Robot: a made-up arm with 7 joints. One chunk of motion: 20 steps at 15 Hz.
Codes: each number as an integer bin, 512 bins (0 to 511) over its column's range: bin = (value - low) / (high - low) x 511, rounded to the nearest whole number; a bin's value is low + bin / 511 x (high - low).
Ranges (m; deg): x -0.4..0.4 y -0.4..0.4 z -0.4..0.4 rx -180..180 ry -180..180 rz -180..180
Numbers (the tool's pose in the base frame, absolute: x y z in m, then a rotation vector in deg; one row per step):
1: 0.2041 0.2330 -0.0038 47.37 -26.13 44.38
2: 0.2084 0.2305 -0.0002 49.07 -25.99 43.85
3: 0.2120 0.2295 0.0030 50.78 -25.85 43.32
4: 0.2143 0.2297 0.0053 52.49 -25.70 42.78
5: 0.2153 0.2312 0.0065 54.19 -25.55 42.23
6: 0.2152 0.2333 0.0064 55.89 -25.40 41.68
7: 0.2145 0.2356 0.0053 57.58 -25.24 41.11
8: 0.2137 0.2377 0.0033 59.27 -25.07 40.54
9: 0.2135 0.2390 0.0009 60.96 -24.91 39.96
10: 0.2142 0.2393 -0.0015 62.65 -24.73 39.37
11: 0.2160 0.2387 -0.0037 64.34 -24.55 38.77
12: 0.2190 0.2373 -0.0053 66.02 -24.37 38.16
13: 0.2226 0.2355 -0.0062 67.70 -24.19 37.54
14: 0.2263 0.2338 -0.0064 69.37 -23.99 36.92
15: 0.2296 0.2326 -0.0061 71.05 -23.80 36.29
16: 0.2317 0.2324 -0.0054 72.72 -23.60 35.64
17: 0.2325 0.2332 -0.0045 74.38 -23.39 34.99
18: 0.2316 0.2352 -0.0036 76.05 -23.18 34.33
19: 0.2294 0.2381 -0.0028 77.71 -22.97 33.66
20: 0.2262 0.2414 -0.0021 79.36 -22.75 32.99
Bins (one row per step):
1: 386 404 253 323 218 318
2: 389 403 255 325 219 318
3: 391 402 257 328 219 317
4: 392 402 259 330 219 316
5: 393 403 260 332 219 315
6: 393 405 260 335 219 315
7: 393 406 259 337 220 314
8: 392 407 258 340 220 313
9: 392 408 256 342 220 312
10: 392 408 255 344 220 311
11: 393 408 253 347 221 311
12: 395 407 252 349 221 310
13: 398 406 252 352 221 309
14: 400 405 251 354 221 308
15: 402 404 252 356 222 307
16: 403 404 252 359 222 306
17: 404 404 253 361 222 305
18: 403 406 253 363 223 304
19: 402 408 254 366 223 303
20: 400 410 254 368 223 302

